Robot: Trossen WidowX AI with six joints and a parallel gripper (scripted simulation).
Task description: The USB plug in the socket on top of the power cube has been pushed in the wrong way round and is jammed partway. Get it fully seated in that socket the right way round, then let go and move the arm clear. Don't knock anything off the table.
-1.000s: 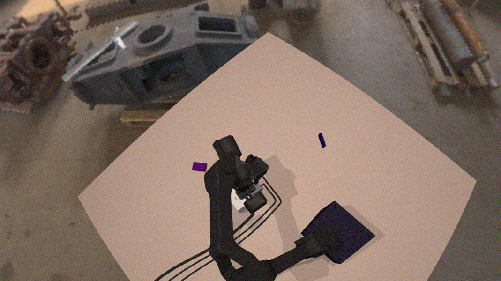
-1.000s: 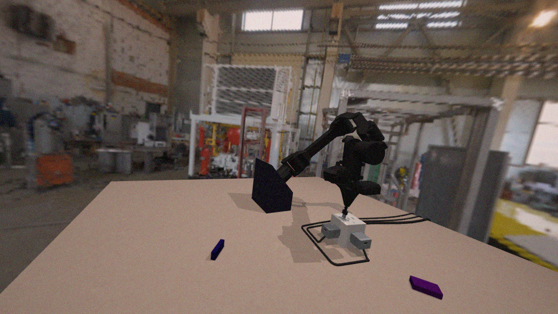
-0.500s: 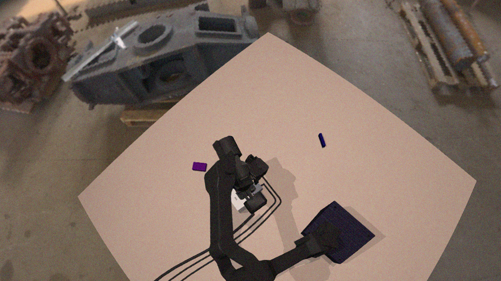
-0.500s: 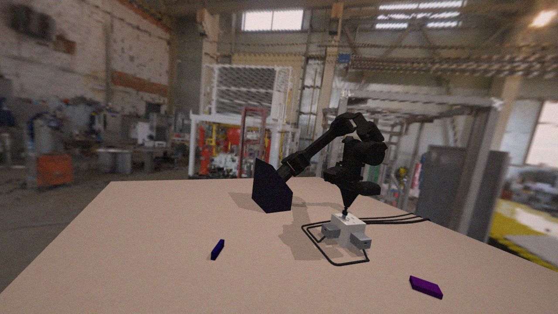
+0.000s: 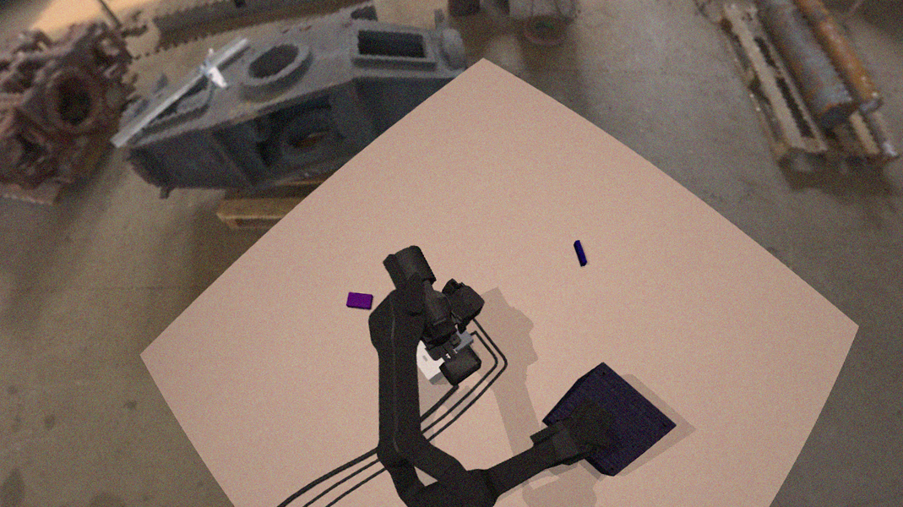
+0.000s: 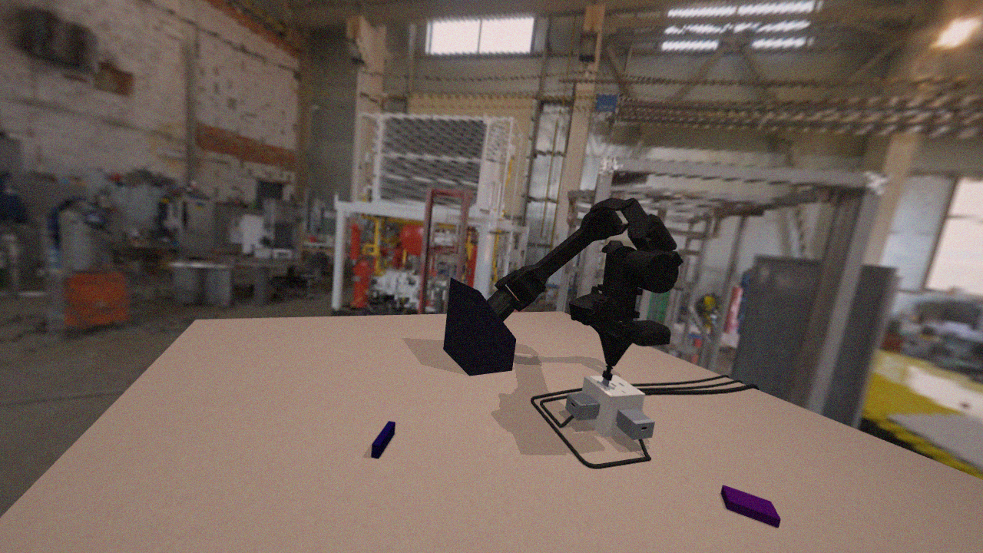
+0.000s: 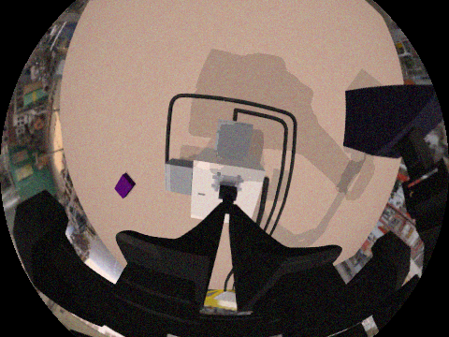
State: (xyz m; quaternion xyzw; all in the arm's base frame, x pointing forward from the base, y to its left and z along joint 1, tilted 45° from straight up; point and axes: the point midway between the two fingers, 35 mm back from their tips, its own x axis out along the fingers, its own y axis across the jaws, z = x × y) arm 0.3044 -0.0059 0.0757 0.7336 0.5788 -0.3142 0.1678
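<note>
Right now my gripper tip is 2 cm above the black USB plug. Round my gripper tip: purple block: 22 cm ahead, 2 cm to the left, 11 cm below; then blue bar: 11 cm behind, 37 cm to the right, 10 cm below.
</note>
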